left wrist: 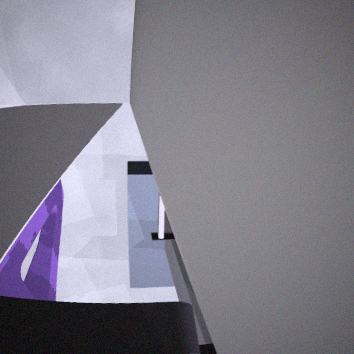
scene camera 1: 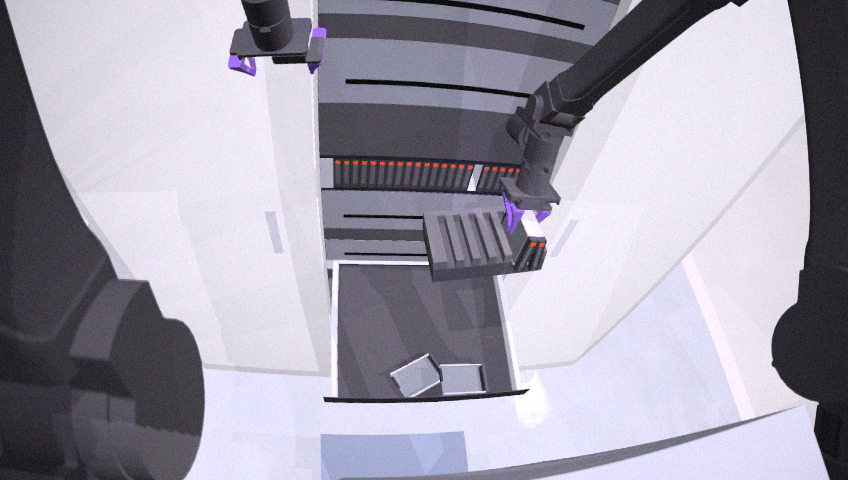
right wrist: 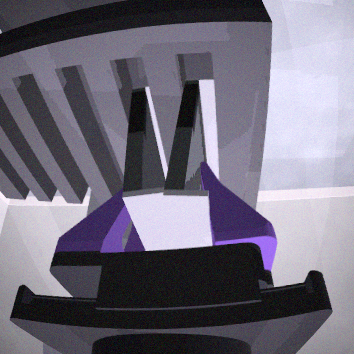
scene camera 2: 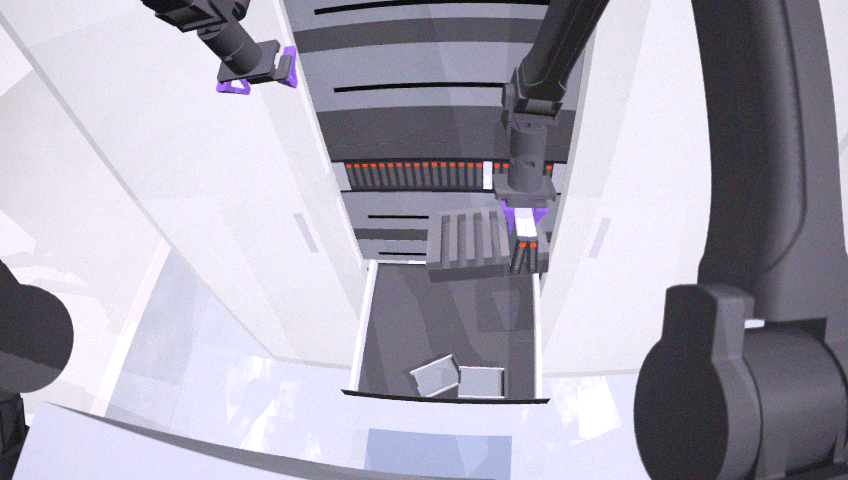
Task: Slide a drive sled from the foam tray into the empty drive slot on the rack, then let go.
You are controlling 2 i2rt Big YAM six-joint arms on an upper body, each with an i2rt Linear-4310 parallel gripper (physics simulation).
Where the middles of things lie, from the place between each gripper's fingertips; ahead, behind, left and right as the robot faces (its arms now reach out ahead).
Scene:
My left hand is 11 cm past the ribbed foam tray [scene camera 1: 467, 243], 37 cm to the left of it and 29 cm above it. Also, from my left hand: dark shelf [scene camera 1: 388, 316]: 14 cm behind, 29 cm to the right, 62 cm below.
I see my right gripper 10 mm short of the ribbed foam tray, 60 mm to the right of it and 40 mm above it. Also, from my right hand: dark shelf: 20 mm behind, 130 mm to the left, 370 mm below.

